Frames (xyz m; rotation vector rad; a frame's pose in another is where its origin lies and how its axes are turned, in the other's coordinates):
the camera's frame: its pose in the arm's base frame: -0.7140 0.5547 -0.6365 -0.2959 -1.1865 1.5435
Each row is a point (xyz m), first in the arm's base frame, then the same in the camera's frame.
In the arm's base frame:
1: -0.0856 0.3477 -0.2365
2: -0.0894 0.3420 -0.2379
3: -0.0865 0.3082 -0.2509
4: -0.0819 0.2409 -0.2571
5: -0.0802 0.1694 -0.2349
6: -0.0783 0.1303 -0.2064
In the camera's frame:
1: -0.2429 -0.7166 -0.1588
2: -0.2469 -0.7139 -0.1537
3: -0.2817 -0.7092 -0.1444
4: -0.3429 -0.7148 -0.1158
5: -0.3954 -0.7418 -0.0697
6: -0.4181 -0.7701 -0.0376

